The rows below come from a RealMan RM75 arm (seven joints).
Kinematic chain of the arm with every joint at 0, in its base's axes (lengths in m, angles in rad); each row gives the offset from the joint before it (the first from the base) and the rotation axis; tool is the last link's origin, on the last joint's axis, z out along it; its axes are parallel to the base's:
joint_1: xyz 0 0 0.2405 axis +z
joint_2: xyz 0 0 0 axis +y
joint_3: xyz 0 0 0.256 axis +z
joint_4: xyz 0 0 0 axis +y
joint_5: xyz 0 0 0.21 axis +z
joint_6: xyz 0 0 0 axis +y
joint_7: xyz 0 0 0.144 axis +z
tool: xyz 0 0 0
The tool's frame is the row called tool.
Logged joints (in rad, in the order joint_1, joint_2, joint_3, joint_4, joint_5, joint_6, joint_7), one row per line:
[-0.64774 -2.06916 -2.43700 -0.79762 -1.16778 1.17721 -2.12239]
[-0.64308 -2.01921 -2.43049 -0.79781 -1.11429 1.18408 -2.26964]
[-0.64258 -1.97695 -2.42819 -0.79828 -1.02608 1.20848 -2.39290]
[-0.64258 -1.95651 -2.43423 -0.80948 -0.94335 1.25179 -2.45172]
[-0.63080 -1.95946 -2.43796 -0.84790 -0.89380 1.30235 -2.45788]
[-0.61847 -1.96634 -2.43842 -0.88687 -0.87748 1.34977 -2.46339]
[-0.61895 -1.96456 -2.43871 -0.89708 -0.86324 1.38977 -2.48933]
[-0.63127 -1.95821 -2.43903 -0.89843 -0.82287 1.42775 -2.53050]
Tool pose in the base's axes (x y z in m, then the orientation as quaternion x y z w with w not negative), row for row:
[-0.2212 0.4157 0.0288 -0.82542 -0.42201 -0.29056 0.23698]
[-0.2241 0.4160 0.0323 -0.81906 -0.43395 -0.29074 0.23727]
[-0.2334 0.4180 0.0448 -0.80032 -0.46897 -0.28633 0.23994]
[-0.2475 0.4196 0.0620 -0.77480 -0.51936 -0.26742 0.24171]
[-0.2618 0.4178 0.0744 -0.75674 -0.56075 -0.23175 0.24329]
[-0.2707 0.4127 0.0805 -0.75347 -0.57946 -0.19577 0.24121]
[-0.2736 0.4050 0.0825 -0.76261 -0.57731 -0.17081 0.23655]
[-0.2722 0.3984 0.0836 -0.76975 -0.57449 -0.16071 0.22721]
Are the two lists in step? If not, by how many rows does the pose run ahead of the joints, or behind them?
The pose runs 2 rows behind the joints: the pose in row i belongs to the joints in row i - 2.
